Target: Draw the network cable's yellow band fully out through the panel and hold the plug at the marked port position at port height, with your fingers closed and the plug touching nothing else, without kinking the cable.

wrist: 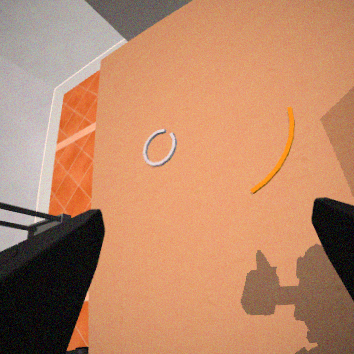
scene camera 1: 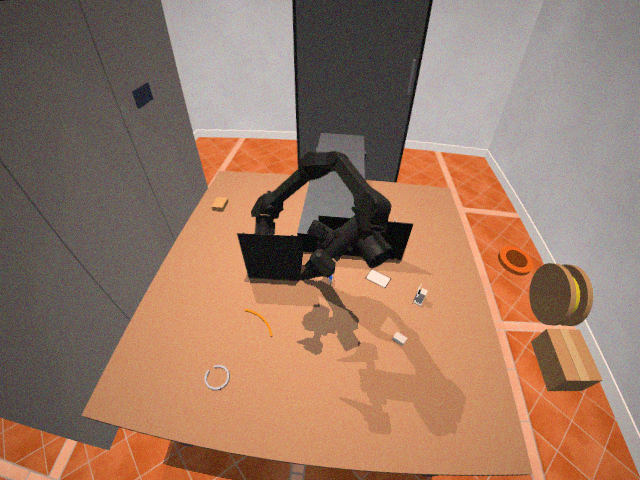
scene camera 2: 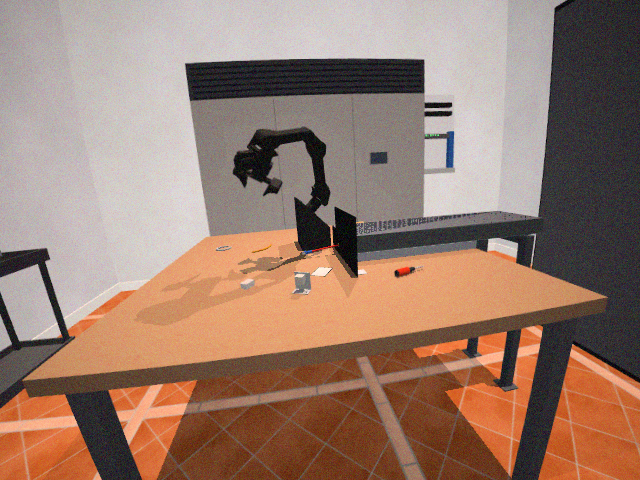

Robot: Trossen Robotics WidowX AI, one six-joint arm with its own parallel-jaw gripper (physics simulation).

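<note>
The upright black panel stands in sections with a gap between them. A thin red cable passes by the gap, low over the table. The blue plug is at its front end; in scene camera 1 the arm partly covers it. The yellow band cannot be made out, and I cannot tell which mark is the port position. My gripper is open and empty, high above the table on the plug's side of the panel. Cable and plug do not show in the wrist view.
An orange curved strip and a white open ring lie on the table. A white card, grey bracket and white block are near the panel. A red screwdriver lies behind it.
</note>
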